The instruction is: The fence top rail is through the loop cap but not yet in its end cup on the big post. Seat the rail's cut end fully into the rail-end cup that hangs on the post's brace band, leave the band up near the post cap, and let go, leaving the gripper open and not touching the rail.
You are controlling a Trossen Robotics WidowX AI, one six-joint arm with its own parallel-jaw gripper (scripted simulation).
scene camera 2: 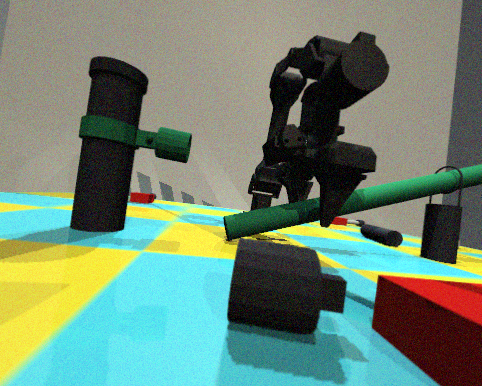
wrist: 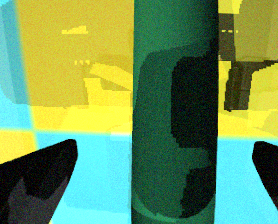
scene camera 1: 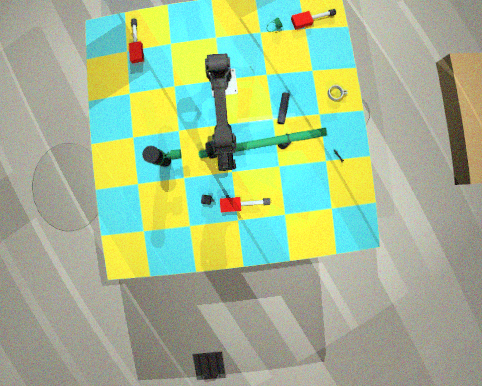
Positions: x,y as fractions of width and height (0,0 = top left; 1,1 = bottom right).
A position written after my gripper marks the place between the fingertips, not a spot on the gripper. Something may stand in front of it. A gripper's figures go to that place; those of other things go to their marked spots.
My gripper (scene camera 2: 0.64,0.58) is 0.35 m from the lens. A dark plug-shaped part (scene camera 2: 0.58,0.74) is 0.11 m from the lens.
